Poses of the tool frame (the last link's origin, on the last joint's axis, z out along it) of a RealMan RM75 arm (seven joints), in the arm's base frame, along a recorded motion.
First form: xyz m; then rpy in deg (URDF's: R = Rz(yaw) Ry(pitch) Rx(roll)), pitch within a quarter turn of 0, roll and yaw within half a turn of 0.
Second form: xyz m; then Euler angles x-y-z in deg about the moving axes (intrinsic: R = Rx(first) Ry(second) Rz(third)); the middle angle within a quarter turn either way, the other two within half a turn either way. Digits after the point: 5 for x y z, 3 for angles.
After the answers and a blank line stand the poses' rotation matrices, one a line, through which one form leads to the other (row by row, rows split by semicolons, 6 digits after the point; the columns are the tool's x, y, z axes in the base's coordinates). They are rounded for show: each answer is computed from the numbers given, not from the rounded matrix.
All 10 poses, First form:
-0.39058 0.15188 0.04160 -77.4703 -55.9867 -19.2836
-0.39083 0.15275 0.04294 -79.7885 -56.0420 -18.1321
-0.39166 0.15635 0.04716 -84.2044 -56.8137 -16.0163
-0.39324 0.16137 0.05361 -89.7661 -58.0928 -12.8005
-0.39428 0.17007 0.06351 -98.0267 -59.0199 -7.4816
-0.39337 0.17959 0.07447 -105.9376 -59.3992 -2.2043
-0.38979 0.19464 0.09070 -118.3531 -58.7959 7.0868
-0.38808 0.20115 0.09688 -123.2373 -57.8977 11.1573
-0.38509 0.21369 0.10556 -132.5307 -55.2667 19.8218
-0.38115 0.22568 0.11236 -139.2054 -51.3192 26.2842
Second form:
-0.39058 0.15188 0.04160 -82.947 8.780 -57.706
-0.39083 0.15275 0.04294 -84.236 9.586 -57.428
-0.39166 0.15635 0.04716 -86.771 11.144 -57.573
-0.39324 0.16137 0.05361 -89.873 12.602 -58.121
-0.39428 0.17007 0.06351 -94.254 14.337 -58.213
-0.39337 0.17959 0.07447 -98.355 15.852 -58.076
-0.38979 0.19464 0.09070 -104.920 17.129 -57.453
-0.38808 0.20115 0.09688 -107.741 17.078 -56.945
-0.38509 0.21369 0.10556 -113.598 15.827 -56.143
-0.38115 0.22568 0.11236 -119.174 13.920 -54.738

0.528001 0.835413 0.152640; -0.184734 -0.062448 0.980803; 0.828908 -0.546063 0.121356
0.530847 0.830944 0.166535; -0.173837 -0.085564 0.981050; 0.829447 -0.549737 0.099027
0.526116 0.828159 0.193271; -0.151023 -0.132668 0.979587; 0.836895 -0.544565 0.055273
0.515409 0.828705 0.218176; -0.117103 -0.184098 0.975907; 0.848905 -0.528541 0.002158
0.510358 0.823538 0.247628; -0.067023 -0.248985 0.966185; 0.857346 -0.509697 -0.071876
0.508677 0.816475 0.273159; -0.019580 -0.306221 0.951759; 0.860735 -0.489486 -0.139781
0.514130 0.805560 0.294522; 0.063918 -0.378411 0.923428; 0.855327 -0.455937 -0.246042
0.521388 0.801191 0.293679; 0.102834 -0.400647 0.910443; 0.847101 -0.444494 -0.291282
0.536000 0.798949 0.272734; 0.193202 -0.430576 0.881633; 0.821813 -0.419863 -0.385147
0.560363 0.792541 0.240567; 0.276757 -0.452930 0.847502; 0.780640 -0.408331 -0.473146

